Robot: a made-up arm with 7 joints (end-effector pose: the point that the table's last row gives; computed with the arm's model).
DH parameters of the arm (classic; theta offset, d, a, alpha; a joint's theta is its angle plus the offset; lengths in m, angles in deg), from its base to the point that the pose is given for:
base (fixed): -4.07 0 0 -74.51
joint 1: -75.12 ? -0.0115 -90
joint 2: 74 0 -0.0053 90
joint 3: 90 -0.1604 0.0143 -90
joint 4: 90 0.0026 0.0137 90
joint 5: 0 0.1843 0 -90
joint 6: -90 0 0.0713 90
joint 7: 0 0 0 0
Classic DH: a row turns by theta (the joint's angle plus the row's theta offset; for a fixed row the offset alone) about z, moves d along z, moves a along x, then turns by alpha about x.
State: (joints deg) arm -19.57 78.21 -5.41 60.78 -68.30 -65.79 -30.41
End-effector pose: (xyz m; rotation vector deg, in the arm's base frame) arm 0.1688 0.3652 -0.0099 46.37 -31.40 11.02
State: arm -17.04 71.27 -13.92 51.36 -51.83 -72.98 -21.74
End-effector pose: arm 0.2021 0.3107 -0.0770 46.45 -28.24 -6.54
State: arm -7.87 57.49 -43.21 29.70 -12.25 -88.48 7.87
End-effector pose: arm 0.1394 0.1336 -0.2327 18.37 -27.81 -45.39
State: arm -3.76 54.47 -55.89 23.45 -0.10 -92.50 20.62
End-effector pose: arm 0.0715 0.0835 -0.2561 0.44 -24.02 -51.96
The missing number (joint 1, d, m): 0.0315
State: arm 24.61 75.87 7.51 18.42 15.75 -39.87 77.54
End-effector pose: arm 0.1543 0.2677 -0.1607 73.91 -37.30 26.09
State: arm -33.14 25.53 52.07 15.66 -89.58 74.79 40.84
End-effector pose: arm 0.2531 0.2100 -0.0919 -63.19 40.53 9.31
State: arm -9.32 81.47 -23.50 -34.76 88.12 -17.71 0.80
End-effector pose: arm 0.1931 0.0356 -0.1275 144.97 -57.88 -60.45
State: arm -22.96 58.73 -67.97 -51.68 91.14 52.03 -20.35
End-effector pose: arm 0.1244 -0.0558 -0.0876 106.14 -26.24 -18.46
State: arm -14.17 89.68 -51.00 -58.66 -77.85 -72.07 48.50
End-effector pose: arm 0.1300 0.0079 -0.0494 -52.62 -1.47 3.93
